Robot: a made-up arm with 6 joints.
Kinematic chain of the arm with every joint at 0, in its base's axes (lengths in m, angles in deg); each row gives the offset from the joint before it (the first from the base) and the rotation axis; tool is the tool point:
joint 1: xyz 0 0 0.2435 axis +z
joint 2: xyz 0 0 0 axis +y
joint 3: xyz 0 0 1.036 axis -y
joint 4: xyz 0 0 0 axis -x
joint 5: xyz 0.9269 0 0 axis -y
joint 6: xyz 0 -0.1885 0 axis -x
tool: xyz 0 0 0
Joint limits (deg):
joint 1: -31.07..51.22
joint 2: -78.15..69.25
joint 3: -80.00..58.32
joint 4: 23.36..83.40
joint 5: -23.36..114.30
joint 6: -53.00..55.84
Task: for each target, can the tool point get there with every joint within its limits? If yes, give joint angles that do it. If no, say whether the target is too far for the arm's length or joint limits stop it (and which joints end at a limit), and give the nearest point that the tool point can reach.
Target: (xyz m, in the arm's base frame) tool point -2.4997 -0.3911 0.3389
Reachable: no: too far | nearest point -1.7932 -0.2806 0.9589 | short by 0.946 m
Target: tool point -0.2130 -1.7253 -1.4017
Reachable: no: too far | nearest point 0.6381 -0.5865 -0.3116 | short by 1.791 m
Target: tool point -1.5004 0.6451 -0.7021
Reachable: no: joint limits stop it (at a limit: joint 2, joint 3, joint 4) | nearest point -1.6674 0.7169 0.9589 | short by 1.671 m
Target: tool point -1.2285 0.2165 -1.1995
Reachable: no: joint limits stop it (at a limit: joint 1, joint 2, joint 4) | nearest point 0.2357 0.2587 -0.1039 | short by 1.829 m
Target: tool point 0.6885 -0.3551 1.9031
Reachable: yes | joints -15.20 3.71 39.98 30.64 49.77 -37.72
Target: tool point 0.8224 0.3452 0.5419
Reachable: yes | joints 26.87 14.61 -44.48 70.21 42.94 21.80
